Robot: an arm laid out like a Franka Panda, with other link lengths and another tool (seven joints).
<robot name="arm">
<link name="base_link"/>
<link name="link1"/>
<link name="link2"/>
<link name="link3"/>
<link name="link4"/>
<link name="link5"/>
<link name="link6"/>
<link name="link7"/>
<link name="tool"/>
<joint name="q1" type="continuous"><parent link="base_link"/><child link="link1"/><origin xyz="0 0 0.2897"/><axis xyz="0 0 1"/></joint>
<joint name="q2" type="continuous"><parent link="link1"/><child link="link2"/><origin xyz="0 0 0" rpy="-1.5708 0 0"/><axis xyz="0 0 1"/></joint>
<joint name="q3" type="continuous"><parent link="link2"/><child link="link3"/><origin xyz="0 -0.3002 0" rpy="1.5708 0 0"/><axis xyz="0 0 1"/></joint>
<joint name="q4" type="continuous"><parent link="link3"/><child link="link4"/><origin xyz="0.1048 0 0" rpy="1.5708 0 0"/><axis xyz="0 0 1"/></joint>
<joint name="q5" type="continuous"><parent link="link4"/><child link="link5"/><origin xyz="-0.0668 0.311 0" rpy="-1.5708 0 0"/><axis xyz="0 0 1"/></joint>
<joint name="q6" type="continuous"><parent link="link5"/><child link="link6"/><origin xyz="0 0 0" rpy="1.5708 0 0"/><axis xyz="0 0 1"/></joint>
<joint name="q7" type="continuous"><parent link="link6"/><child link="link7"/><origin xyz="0.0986 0 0" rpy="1.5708 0 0"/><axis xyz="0 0 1"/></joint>
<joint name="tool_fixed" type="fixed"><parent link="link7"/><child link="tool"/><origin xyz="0.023 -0.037 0.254" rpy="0.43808 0 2.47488"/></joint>
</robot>
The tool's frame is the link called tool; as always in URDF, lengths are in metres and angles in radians. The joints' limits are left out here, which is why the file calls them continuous.
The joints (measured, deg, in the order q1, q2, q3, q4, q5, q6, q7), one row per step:
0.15 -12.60 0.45 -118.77 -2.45 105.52 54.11
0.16 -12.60 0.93 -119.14 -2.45 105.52 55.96
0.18 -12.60 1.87 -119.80 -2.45 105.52 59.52
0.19 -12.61 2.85 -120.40 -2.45 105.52 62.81
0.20 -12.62 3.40 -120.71 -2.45 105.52 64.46
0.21 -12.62 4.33 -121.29 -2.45 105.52 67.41
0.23 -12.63 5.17 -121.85 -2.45 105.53 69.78
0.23 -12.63 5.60 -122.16 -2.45 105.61 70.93
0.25 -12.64 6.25 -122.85 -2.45 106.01 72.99
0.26 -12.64 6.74 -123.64 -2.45 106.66 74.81
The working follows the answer.
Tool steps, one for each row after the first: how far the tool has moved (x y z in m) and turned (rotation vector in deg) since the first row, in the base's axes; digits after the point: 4 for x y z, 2 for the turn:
-0.0017 0.0027 -0.0029 -0.14 0.29 -1.37
-0.0049 0.0081 -0.0080 -0.44 0.78 -3.99
-0.0081 0.0137 -0.0125 -0.78 1.19 -6.32
-0.0099 0.0170 -0.0148 -0.98 1.40 -7.42
-0.0133 0.0223 -0.0192 -1.36 1.79 -9.45
-0.0166 0.0272 -0.0234 -1.73 2.17 -10.99
-0.0182 0.0297 -0.0256 -1.92 2.31 -11.71
-0.0206 0.0334 -0.0299 -2.20 2.44 -13.10
-0.0223 0.0359 -0.0345 -2.41 2.44 -14.41

Tool pose at each row, in the base's axes (x y z in m, rotation vector in deg; rounded; the steps above come from the unrounded poses):
0.4933 -0.0006 0.3275 -21.88 -170.11 41.85
0.4916 0.0021 0.3247 -23.74 -169.23 41.91
0.4884 0.0074 0.3196 -27.29 -167.56 42.06
0.4852 0.0131 0.3150 -30.40 -166.01 42.30
0.4835 0.0164 0.3127 -31.86 -165.25 42.46
0.4801 0.0216 0.3083 -34.53 -163.78 42.75
0.4767 0.0266 0.3041 -36.47 -162.56 43.08
0.4751 0.0291 0.3020 -37.41 -162.00 43.25
0.4727 0.0327 0.2977 -39.27 -161.06 43.48
0.4710 0.0352 0.2931 -41.06 -160.28 43.60

